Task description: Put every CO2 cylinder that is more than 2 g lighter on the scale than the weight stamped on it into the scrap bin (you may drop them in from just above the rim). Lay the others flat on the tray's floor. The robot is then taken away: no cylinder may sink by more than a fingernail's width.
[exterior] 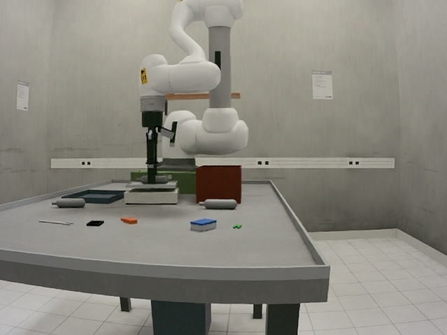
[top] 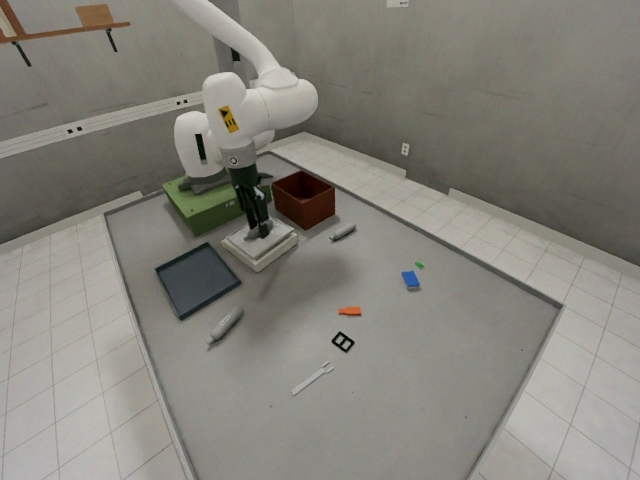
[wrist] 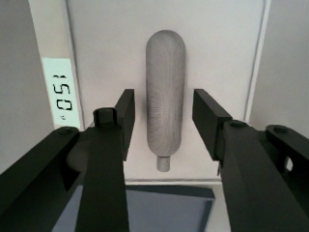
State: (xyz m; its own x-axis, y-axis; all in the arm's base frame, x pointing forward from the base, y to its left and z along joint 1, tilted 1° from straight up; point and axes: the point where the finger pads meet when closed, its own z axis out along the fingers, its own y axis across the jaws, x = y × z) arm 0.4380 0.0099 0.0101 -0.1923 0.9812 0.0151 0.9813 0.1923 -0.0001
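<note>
My gripper is now 4 cm above the scale plate. Also, from my hand: grey CO2 cylinder (2 cm to the right, 3 cm below); white scale (1 cm behind, 6 cm below); dark blue tray (1 cm behind, 23 cm to the right, 9 cm below).
</note>
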